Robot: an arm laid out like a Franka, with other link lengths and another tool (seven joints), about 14 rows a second.
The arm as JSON. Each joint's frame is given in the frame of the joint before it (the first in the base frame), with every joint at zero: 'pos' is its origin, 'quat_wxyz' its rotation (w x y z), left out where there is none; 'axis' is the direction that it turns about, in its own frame. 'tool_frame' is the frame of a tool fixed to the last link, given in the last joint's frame.
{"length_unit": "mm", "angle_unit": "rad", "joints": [
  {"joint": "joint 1", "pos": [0.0, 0.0, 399.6], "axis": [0.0, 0.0, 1.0]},
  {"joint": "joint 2", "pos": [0.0, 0.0, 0.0], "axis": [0.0, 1.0, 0.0]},
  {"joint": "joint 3", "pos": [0.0, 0.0, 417.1], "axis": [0.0, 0.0, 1.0]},
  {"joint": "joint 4", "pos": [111.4, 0.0, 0.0], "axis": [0.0, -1.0, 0.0]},
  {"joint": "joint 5", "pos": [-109.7, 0.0, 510.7], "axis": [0.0, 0.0, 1.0]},
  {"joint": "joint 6", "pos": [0.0, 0.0, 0.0], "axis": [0.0, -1.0, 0.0]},
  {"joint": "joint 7", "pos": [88.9, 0.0, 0.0], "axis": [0.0, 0.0, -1.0]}
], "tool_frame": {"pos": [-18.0, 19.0, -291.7], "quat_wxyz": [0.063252, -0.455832, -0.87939, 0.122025]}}
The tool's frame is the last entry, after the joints.
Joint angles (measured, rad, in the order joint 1, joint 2, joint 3, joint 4, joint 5, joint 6, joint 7), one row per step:
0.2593, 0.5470, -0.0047, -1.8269, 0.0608, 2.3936, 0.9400
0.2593, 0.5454, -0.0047, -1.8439, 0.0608, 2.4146, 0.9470
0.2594, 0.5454, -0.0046, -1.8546, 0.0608, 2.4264, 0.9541
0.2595, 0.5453, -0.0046, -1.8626, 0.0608, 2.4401, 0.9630
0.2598, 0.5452, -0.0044, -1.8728, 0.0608, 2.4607, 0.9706
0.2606, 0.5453, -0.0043, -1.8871, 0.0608, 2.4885, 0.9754
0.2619, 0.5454, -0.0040, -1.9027, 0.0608, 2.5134, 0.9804
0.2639, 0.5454, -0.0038, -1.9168, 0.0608, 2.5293, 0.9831
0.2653, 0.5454, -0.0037, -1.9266, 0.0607, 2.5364, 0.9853
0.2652, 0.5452, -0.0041, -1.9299, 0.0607, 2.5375, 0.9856
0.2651, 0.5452, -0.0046, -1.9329, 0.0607, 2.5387, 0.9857
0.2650, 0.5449, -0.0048, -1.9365, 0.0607, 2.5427, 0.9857
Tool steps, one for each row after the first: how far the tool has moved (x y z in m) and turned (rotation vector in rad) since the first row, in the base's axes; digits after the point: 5 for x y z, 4 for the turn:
-0.00300, -0.00121, -0.00561, 0.0006, -0.0053, -0.0079
-0.00560, -0.00198, -0.01008, 0.0005, -0.0062, -0.0153
-0.00606, -0.00232, -0.01282, 0.0016, -0.0115, -0.0246
-0.00600, -0.00229, -0.01596, 0.0037, -0.0215, -0.0325
-0.00658, -0.00220, -0.02057, 0.0063, -0.0345, -0.0375
-0.00900, -0.00194, -0.02608, 0.0080, -0.0433, -0.0419
-0.01332, -0.00151, -0.03165, 0.0080, -0.0451, -0.0430
-0.01746, -0.00148, -0.03594, 0.0070, -0.0424, -0.0439
-0.01892, -0.00235, -0.03736, 0.0062, -0.0406, -0.0447
-0.02022, -0.00326, -0.03878, 0.0053, -0.0389, -0.0454
-0.02109, -0.00384, -0.03993, 0.0053, -0.0397, -0.0458

